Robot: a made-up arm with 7 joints.
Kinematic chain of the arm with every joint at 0, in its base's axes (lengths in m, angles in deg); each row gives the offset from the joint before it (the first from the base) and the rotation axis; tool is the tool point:
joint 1: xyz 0 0 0.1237 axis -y
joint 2: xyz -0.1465 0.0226 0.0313 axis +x
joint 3: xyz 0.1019 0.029 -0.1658 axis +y
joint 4: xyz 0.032 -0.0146 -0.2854 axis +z
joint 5: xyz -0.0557 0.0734 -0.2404 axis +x
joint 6: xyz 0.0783 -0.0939 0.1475 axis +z
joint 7: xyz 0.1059 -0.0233 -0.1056 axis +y
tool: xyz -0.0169 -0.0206 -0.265
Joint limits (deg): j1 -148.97..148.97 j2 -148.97..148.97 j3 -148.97..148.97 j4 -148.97..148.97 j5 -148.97..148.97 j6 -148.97..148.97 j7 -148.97..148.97
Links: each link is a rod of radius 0.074 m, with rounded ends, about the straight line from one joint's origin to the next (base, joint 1, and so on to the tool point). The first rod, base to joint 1, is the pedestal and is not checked.
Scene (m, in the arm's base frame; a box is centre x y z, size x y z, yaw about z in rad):
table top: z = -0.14
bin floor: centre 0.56 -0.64 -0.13 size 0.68 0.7 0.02 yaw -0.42
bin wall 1: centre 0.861 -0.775 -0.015 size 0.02 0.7 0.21 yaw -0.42
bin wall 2: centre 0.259 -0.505 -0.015 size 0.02 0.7 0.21 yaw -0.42
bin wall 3: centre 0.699 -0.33 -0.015 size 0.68 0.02 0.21 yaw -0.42
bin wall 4: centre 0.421 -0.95 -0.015 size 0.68 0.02 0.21 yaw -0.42
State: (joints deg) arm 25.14 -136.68 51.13 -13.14 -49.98 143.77 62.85
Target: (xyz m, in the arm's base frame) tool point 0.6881 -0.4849 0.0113
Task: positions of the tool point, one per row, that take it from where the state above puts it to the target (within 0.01 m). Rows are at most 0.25 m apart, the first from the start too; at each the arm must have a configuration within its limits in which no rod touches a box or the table.
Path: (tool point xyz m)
1: -0.2819 -0.3301 0.5872
2: -0.0663 -0.3553 0.6224
3: 0.1383 -0.3914 0.5924
4: 0.3241 -0.4309 0.5113
5: 0.4859 -0.4643 0.3851
6: 0.6128 -0.4837 0.2159
7: 0.6881 -0.4849 0.0113

